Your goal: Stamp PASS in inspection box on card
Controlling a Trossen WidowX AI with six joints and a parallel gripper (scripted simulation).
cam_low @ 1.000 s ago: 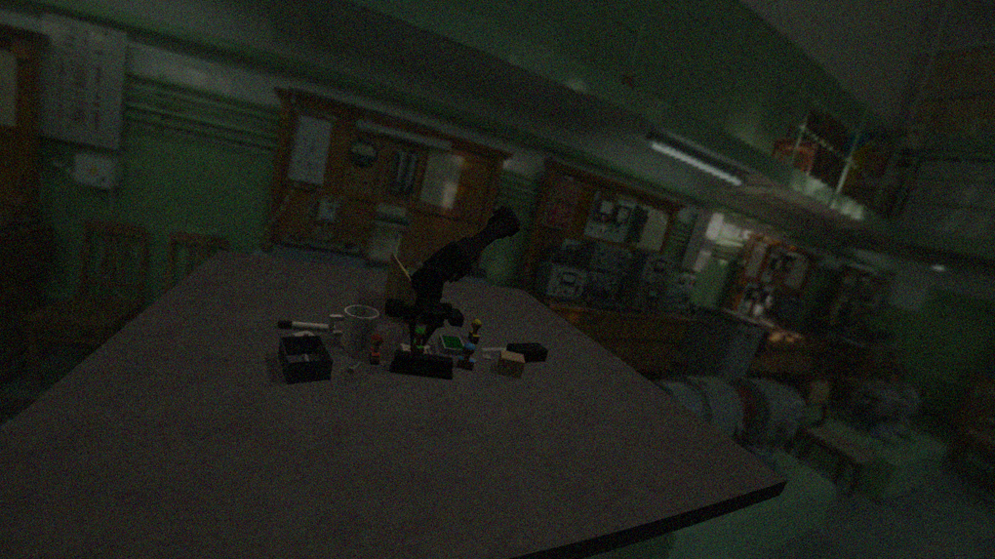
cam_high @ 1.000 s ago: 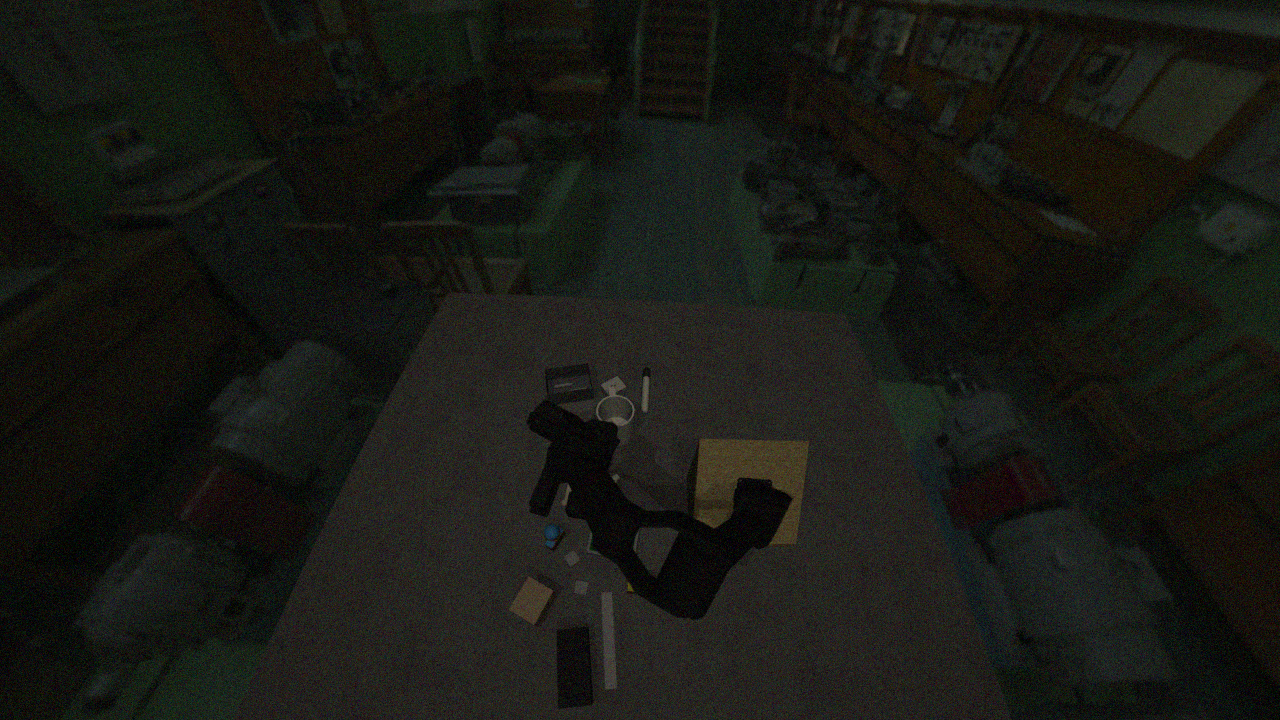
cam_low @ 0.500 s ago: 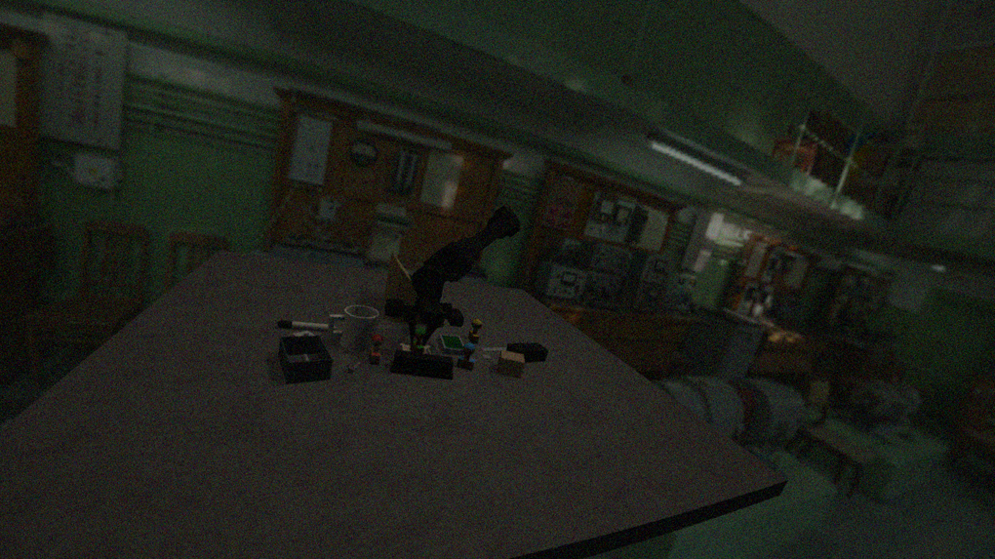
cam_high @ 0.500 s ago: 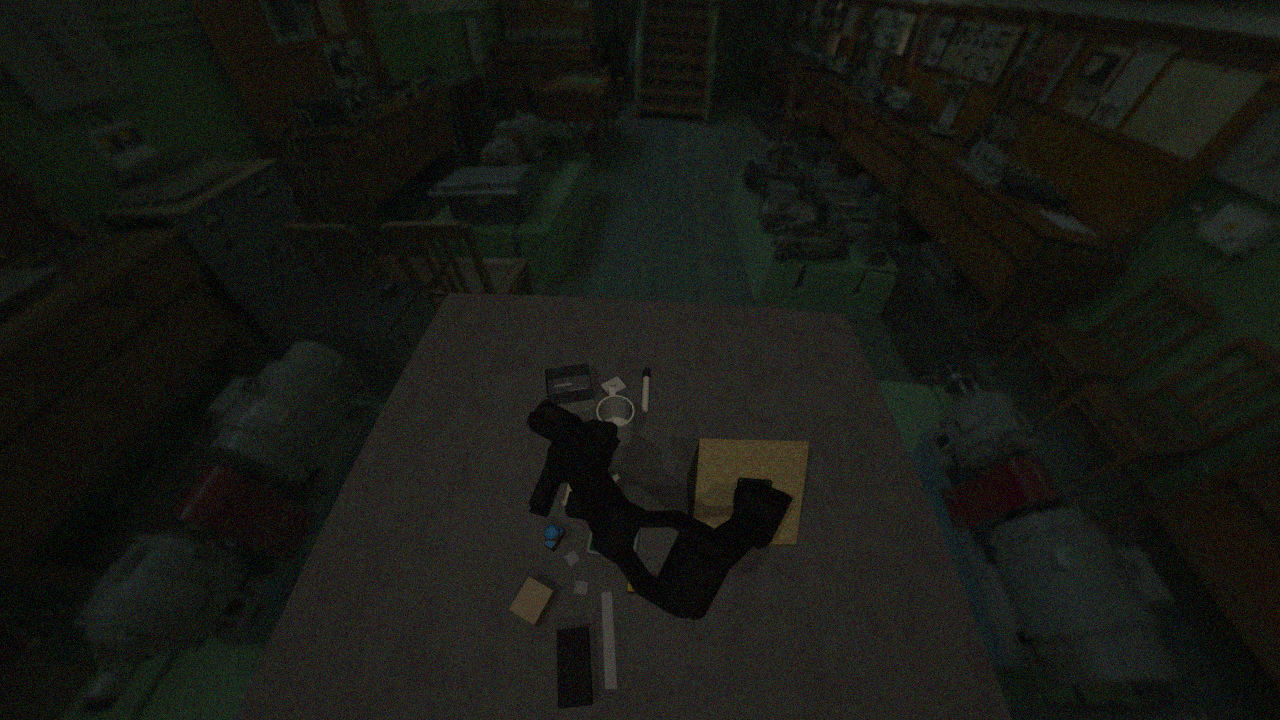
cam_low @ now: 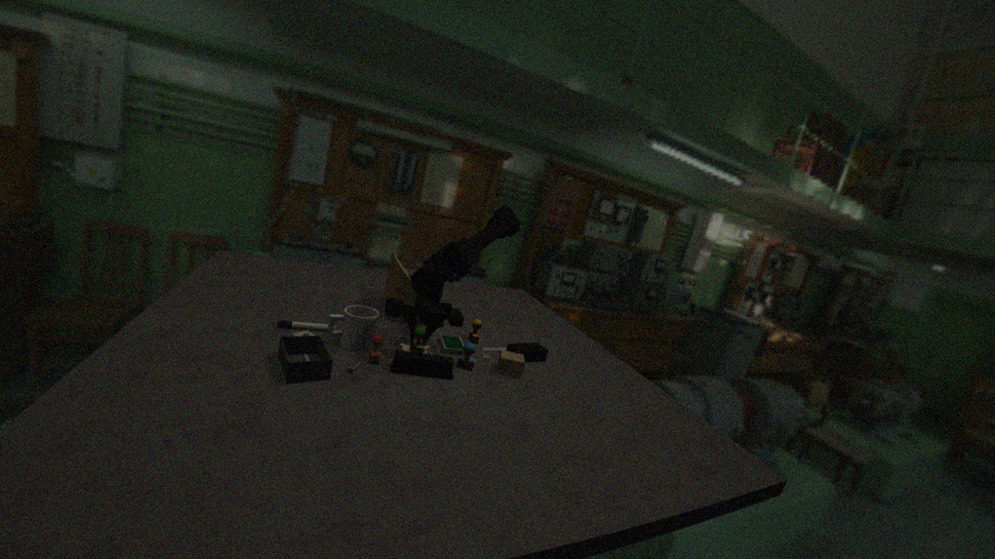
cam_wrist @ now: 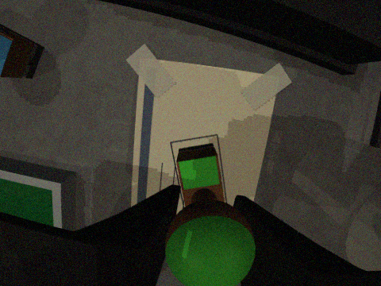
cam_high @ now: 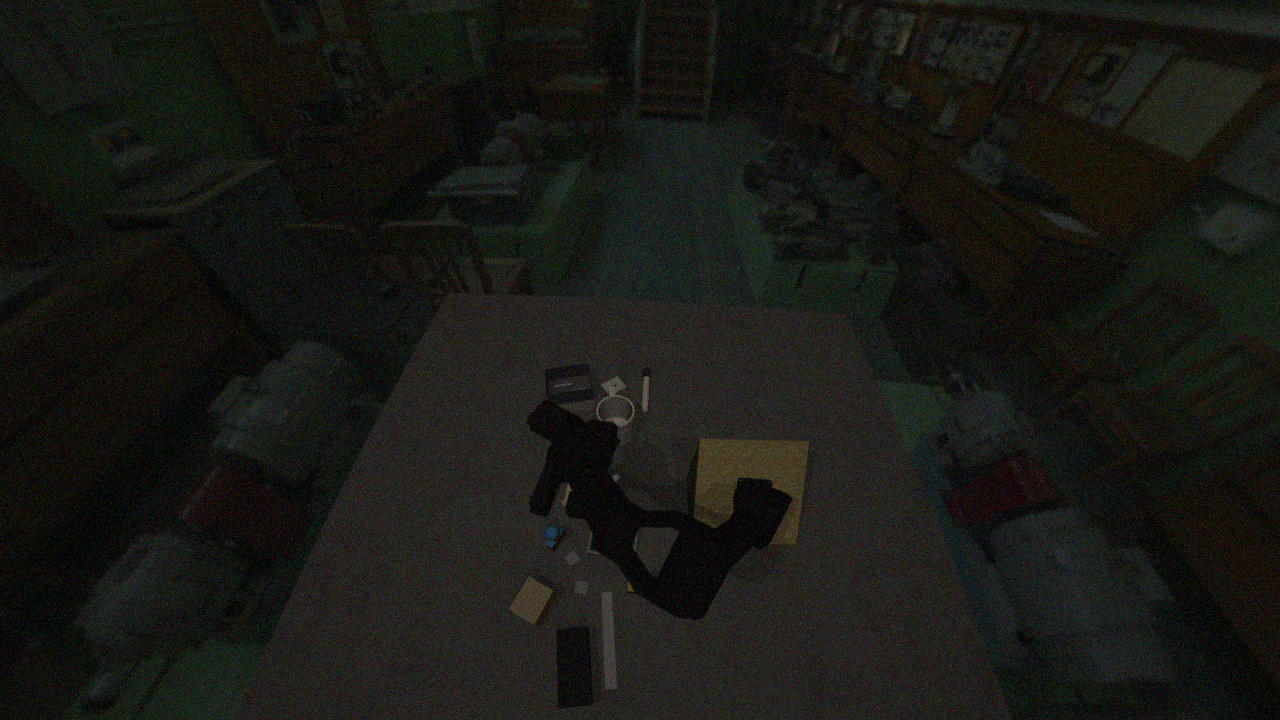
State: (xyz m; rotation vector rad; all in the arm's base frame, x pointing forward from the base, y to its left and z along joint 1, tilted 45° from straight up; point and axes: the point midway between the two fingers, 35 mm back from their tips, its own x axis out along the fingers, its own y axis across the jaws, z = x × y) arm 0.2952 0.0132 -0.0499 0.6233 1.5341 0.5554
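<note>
Right now my gripper tip is right at the green stamp. From my gripper tip the other things lie so: long black bar (9 cm ahead, 1 cm below); card (3 cm below, 1 cm ahead); red stamp (10 cm to the right, 5 cm ahead).
</note>
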